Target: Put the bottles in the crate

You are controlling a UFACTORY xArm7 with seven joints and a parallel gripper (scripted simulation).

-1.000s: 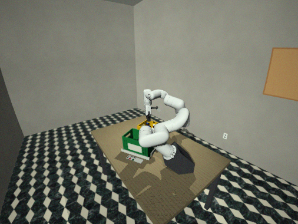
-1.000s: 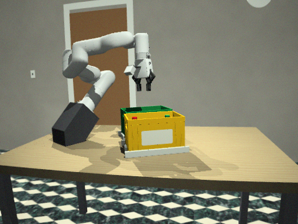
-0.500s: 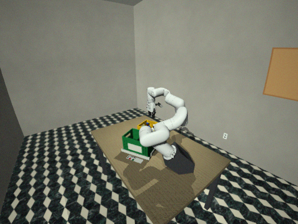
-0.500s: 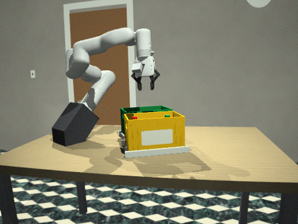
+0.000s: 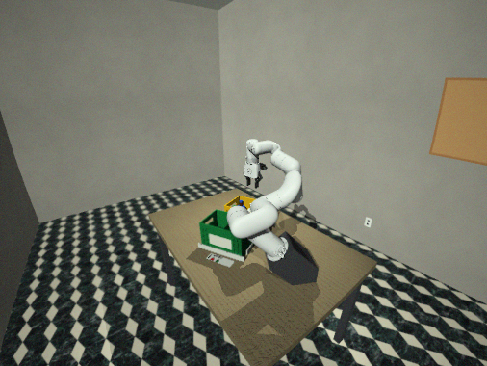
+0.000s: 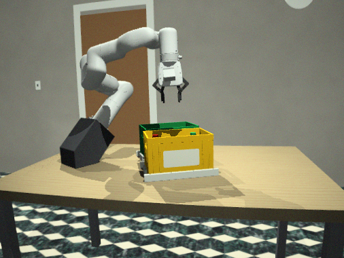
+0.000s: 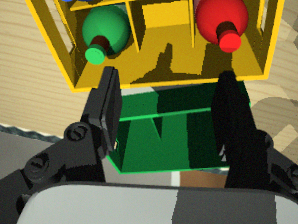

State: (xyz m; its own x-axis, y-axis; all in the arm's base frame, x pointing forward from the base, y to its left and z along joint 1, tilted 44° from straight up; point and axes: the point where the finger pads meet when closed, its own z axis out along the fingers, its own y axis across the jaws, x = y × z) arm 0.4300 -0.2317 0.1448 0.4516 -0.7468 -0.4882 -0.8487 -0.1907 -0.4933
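Now: hand 240 mm above the red bottle, 90 mm past it and 10 mm to the right of it. From my hand the other things lie so: green-capped bottle (240 mm below, 60 mm to the right, 40 mm behind); then yellow crate (240 mm below, 30 mm to the left, 10 mm ahead); then white-topped bottle (240 mm below, 30 mm ahead, 10 mm to the right).
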